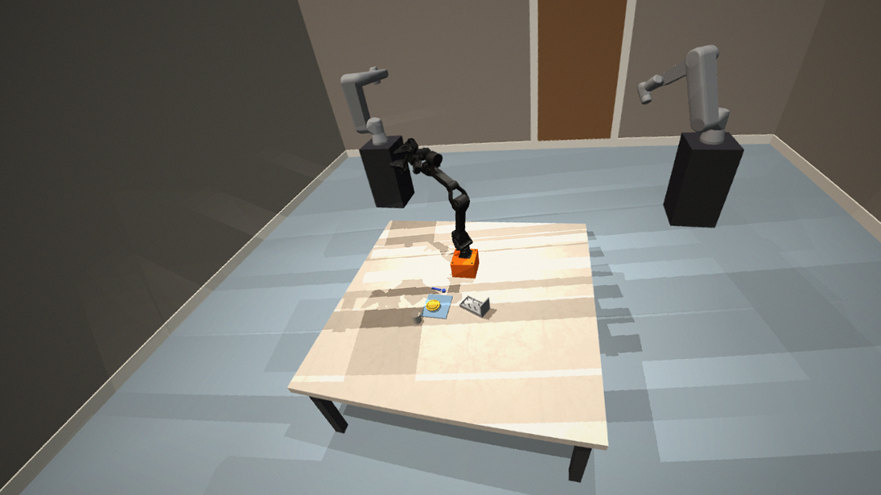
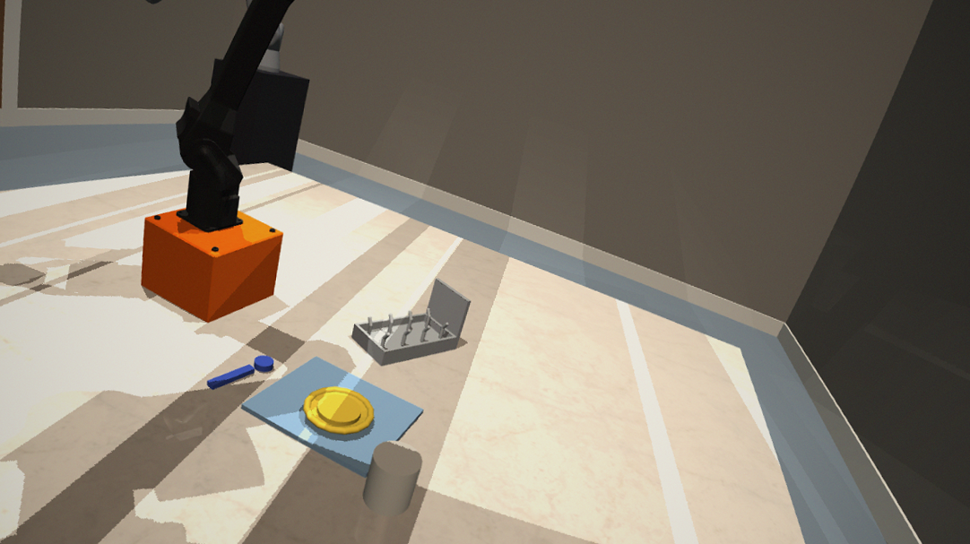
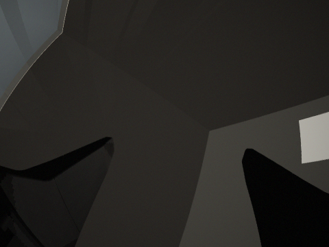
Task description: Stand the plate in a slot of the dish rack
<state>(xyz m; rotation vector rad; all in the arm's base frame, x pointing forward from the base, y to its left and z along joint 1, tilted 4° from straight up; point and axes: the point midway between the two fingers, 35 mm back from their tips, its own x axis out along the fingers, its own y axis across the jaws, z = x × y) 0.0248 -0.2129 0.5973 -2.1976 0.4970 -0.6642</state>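
Right now my gripper tip is 68 cm above the yellow plate, 24 cm short of it and 16 cm to the right of it. Round my gripper tip: light blue mat (69 cm below, 23 cm ahead, 17 cm to the left); then white cup (67 cm below, 33 cm ahead, 11 cm to the left); then blue spoon (69 cm below, 16 cm to the left, 11 cm ahead).
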